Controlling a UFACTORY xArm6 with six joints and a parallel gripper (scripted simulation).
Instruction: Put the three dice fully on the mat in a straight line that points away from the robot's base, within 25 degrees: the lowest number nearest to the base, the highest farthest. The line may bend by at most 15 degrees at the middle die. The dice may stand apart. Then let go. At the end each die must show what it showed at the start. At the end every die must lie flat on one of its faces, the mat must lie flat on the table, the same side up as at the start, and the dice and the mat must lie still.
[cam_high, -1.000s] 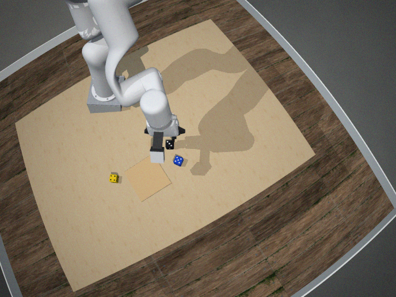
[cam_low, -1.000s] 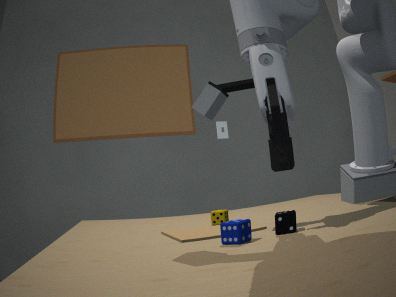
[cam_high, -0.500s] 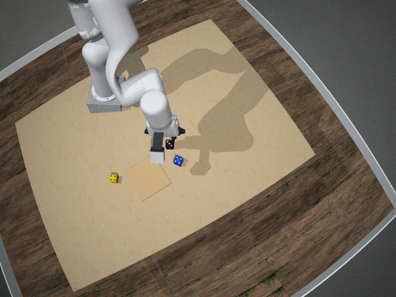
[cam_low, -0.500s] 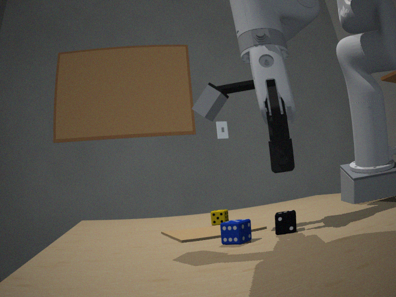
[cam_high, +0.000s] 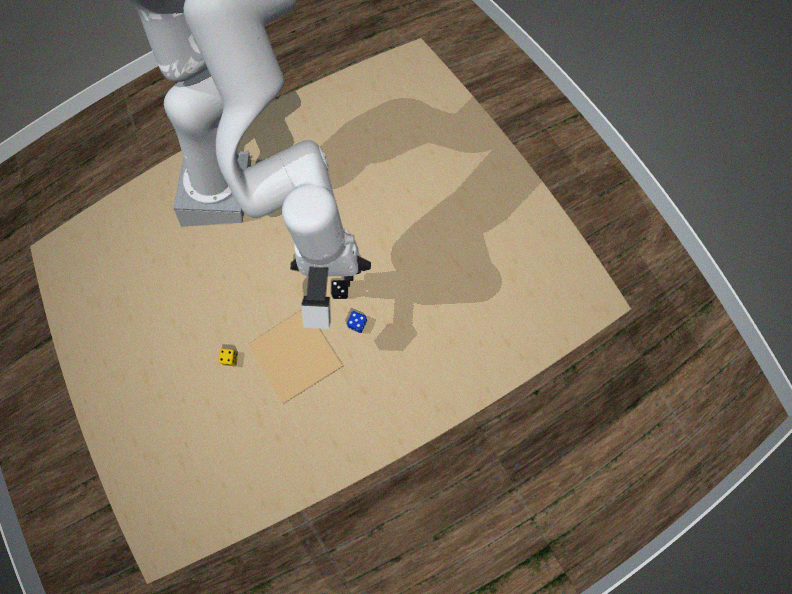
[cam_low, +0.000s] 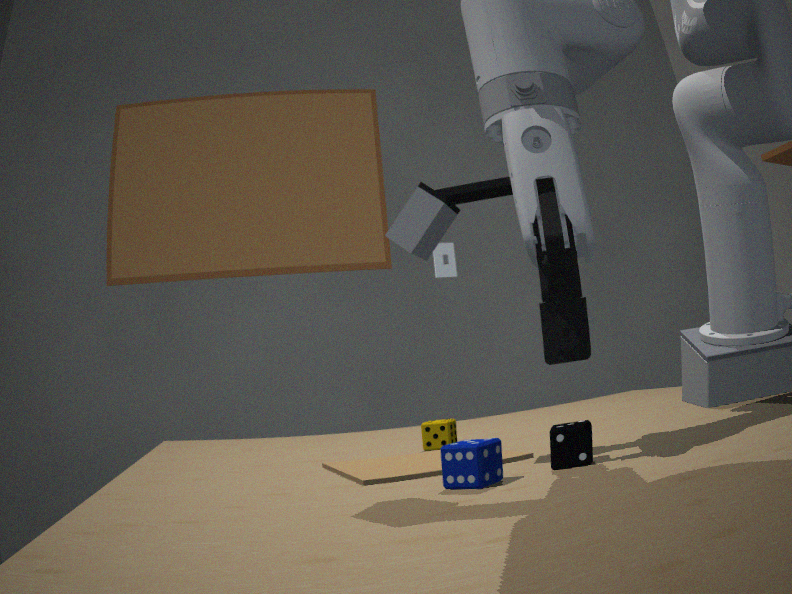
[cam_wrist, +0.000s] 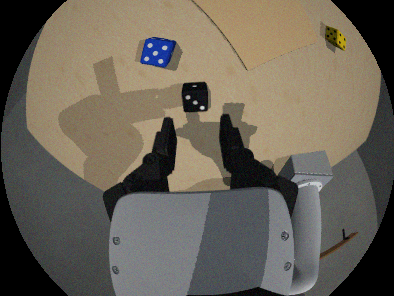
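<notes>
The black die lies 80 mm below my hand. The rest, counted from my hand: thin tan mat 120 mm to the right, 100 mm ahead, 90 mm below; blue die 80 mm below, 80 mm ahead, 10 mm to the left; yellow die 260 mm to the right, 80 mm below, 60 mm ahead.
</notes>
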